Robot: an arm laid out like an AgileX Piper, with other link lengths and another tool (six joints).
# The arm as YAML. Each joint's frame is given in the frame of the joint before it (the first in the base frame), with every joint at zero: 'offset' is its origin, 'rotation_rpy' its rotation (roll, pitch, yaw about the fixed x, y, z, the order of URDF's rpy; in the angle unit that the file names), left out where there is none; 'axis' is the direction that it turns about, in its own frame. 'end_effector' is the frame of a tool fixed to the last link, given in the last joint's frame.
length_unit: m
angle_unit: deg
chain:
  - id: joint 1
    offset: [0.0, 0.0, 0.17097]
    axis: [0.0, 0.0, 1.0]
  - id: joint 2
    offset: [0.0, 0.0, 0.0]
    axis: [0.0, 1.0, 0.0]
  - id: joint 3
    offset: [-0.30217, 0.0, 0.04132]
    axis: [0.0, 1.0, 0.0]
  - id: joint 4
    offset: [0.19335, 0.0, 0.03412]
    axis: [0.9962, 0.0, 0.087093]
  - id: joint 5
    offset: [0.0, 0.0, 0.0]
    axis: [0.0, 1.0, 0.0]
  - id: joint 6
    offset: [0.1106, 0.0, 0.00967]
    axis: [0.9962, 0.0, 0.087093]
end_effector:
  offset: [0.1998, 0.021, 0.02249]
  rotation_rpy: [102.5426, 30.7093, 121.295]
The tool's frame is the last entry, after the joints.
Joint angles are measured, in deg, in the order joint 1, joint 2, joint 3, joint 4, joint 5, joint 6. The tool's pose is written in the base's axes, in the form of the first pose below.
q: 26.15, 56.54, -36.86, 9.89, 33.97, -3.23
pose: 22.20 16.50 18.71 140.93 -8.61 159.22
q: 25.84, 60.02, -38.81, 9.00, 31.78, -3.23
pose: 24.13 16.82 19.10 141.12 -7.49 158.77
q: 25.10, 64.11, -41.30, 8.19, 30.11, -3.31
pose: 26.25 17.03 19.27 141.70 -6.79 158.02
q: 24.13, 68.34, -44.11, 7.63, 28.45, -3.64
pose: 28.58 17.23 19.44 142.08 -6.02 157.21
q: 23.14, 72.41, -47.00, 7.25, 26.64, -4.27
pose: 31.02 17.43 19.68 142.20 -4.94 156.58
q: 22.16, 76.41, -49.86, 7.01, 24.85, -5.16
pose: 33.44 17.60 19.80 142.34 -3.81 156.11
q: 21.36, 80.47, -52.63, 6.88, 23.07, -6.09
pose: 35.77 17.81 19.66 142.55 -2.83 155.82
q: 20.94, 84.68, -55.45, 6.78, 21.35, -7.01
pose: 37.99 18.23 19.29 142.87 -2.00 155.89
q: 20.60, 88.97, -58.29, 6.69, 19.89, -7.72
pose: 40.09 18.65 18.61 143.31 -1.52 155.93
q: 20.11, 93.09, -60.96, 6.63, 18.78, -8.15
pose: 42.01 18.87 17.66 143.84 -1.47 155.64
